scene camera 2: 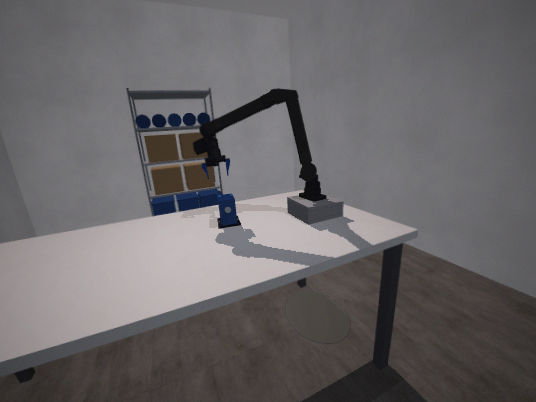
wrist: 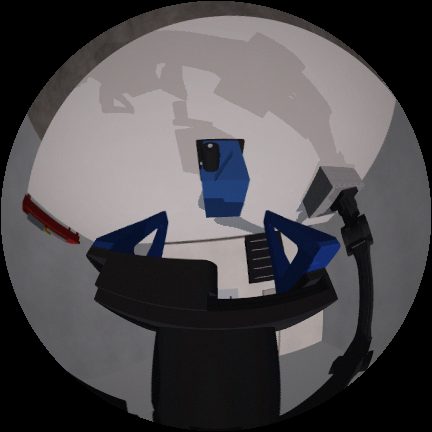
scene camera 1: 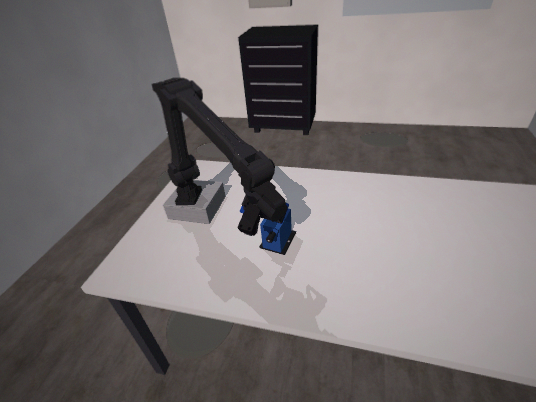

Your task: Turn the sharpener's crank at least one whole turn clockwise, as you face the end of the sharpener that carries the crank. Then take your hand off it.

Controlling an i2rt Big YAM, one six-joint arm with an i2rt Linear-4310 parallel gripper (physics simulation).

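Seen in the pictures: gripper, fingertip midpoint: [scene camera 2: 218, 177] [wrist: 215, 215]; arm's base, link origin: [scene camera 2: 312, 197] [wrist: 342, 197] [scene camera 1: 189, 196].
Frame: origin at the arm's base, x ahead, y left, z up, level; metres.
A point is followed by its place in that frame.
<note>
The blue sharpener [scene camera 1: 285, 227] {z 0.007, x 0.426, y -0.190 m} [scene camera 2: 227, 216] {z -0.032, x 0.414, y -0.123 m} [wrist: 226, 186] {z 0.047, x 0.377, y -0.215 m} stands upright on its dark base plate on the white table. Its crank is on the end facing scene camera 1. The crank's black handle [scene camera 1: 271, 237] {z 0.052, x 0.386, y -0.287 m} [wrist: 211, 157] {z 0.054, x 0.378, y -0.282 m} shows in front of that end, towards the left of the body in the wrist view. In scene camera 2 the crank is hidden behind the body. My gripper [scene camera 2: 218, 176] {z 0.130, x 0.380, y -0.273 m} [wrist: 215, 215] {z 0.130, x 0.380, y -0.273 m} is open, its blue fingers wide apart and empty. It hangs above the sharpener, apart from the crank. In scene camera 1 the wrist largely hides the fingers.
The arm's grey base block [scene camera 1: 189, 214] {z -0.038, x 0.015, y -0.074 m} [scene camera 2: 316, 210] {z -0.022, x 0.083, y 0.116 m} [wrist: 320, 192] {z -0.023, x 0.105, y -0.023 m} stands on the table [scene camera 1: 410, 250] {z -0.081, x 0.876, y -0.208 m} [scene camera 2: 125, 270] {z -0.081, x 0.845, y 0.010 m} beside the sharpener. A black drawer cabinet [scene camera 1: 280, 75] and a shelf rack [scene camera 2: 170, 94] stand away from the table. A red object [wrist: 50, 220] shows at the wrist view's left edge.
</note>
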